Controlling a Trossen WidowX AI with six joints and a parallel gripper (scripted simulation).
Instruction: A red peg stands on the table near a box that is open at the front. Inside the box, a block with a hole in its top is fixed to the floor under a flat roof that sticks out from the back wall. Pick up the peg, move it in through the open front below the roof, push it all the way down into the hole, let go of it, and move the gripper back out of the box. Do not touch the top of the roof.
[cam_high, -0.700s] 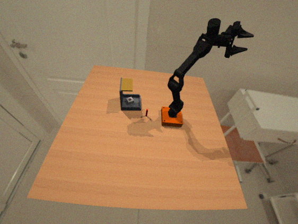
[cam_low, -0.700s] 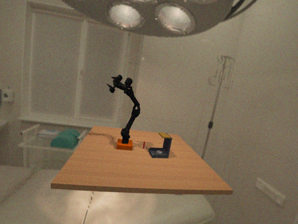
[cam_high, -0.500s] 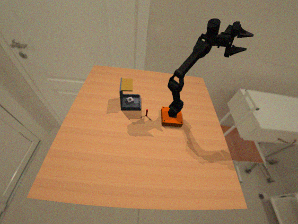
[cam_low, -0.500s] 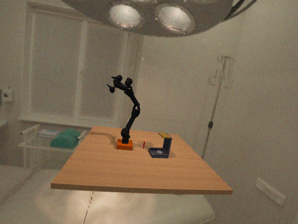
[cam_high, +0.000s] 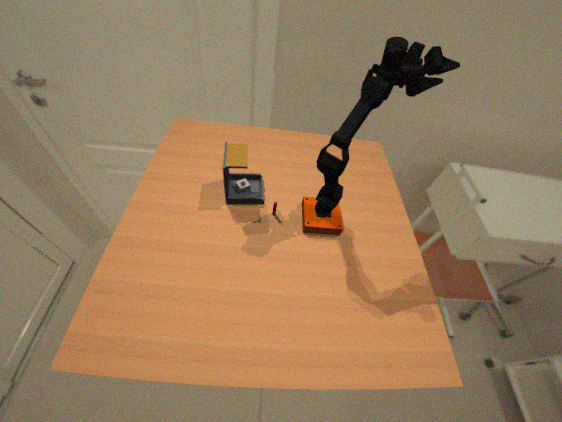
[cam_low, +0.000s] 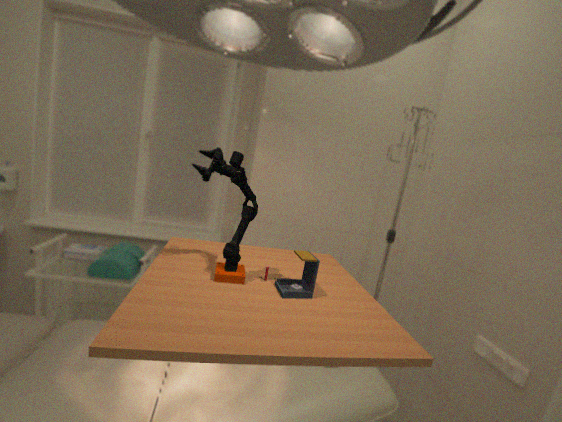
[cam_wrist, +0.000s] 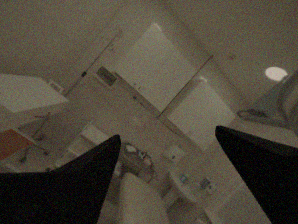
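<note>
Right now my gripper tip is 46 cm short of the red peg, 7 cm to the right of it and 60 cm above it. The rest, counted from my gripper tip: yellow roof: 63 cm ahead, 6 cm to the right, 43 cm below.
</note>
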